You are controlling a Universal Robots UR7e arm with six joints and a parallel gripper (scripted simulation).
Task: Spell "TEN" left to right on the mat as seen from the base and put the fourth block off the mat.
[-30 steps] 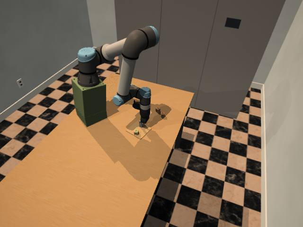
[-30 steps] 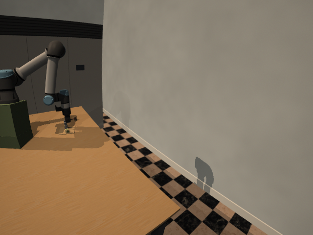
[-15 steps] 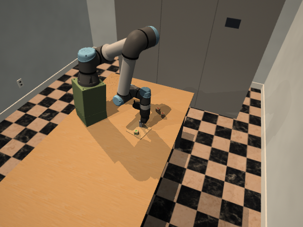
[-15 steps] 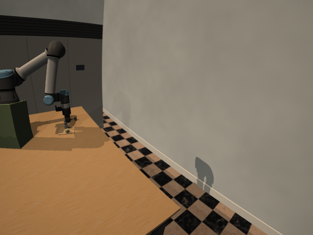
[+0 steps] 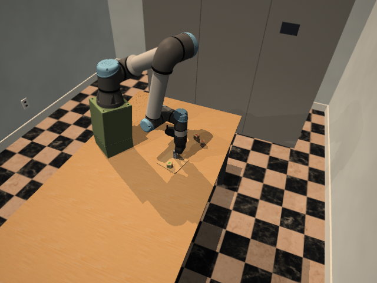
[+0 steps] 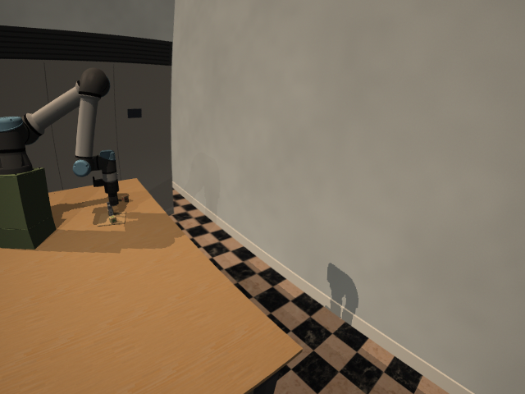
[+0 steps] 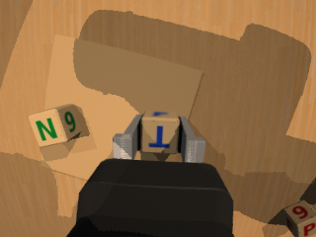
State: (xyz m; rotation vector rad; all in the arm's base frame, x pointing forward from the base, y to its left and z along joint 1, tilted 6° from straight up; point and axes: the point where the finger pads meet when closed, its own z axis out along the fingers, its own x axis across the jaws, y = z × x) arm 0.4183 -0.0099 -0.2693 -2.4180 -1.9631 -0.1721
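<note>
Now: hand 5 cm to the left of the mat, 2 cm above it and 1 cm past it.
</note>
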